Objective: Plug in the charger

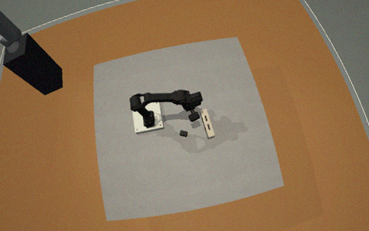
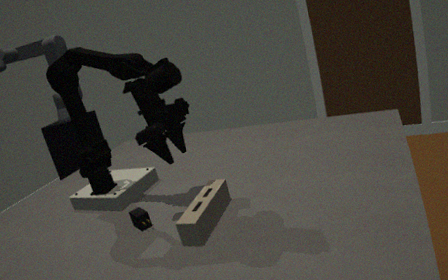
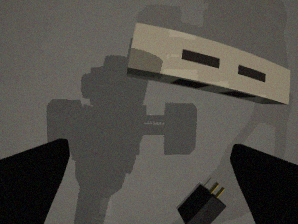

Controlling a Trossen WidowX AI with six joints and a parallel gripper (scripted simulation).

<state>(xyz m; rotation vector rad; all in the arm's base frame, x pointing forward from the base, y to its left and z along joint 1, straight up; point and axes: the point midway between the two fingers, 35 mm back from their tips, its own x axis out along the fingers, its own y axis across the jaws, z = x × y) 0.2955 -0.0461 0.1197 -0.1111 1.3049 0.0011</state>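
The two-prong charger is 11 cm below my gripper tip, 10 cm to the right of it and 9 cm behind it.
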